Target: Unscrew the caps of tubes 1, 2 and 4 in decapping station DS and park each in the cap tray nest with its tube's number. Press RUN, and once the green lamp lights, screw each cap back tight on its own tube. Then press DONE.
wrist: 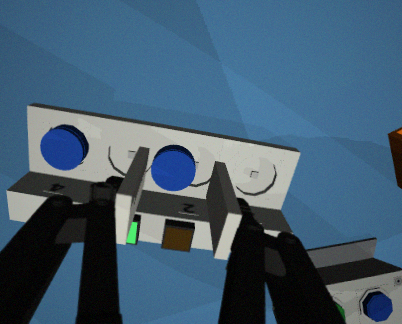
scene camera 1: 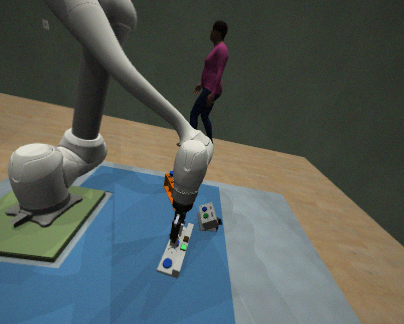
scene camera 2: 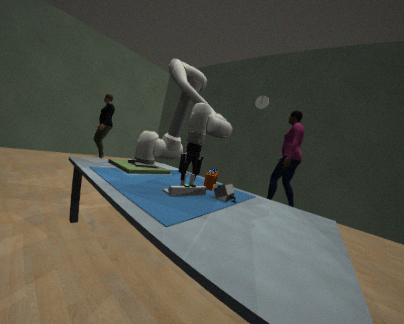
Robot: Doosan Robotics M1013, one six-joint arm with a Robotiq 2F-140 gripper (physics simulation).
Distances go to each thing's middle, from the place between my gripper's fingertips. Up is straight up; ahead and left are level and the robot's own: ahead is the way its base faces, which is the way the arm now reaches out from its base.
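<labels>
Small grey box [wrist: 349, 271]: 10 mm above my hand, 180 mm to the left of it, 130 mm ahead of it.
</labels>
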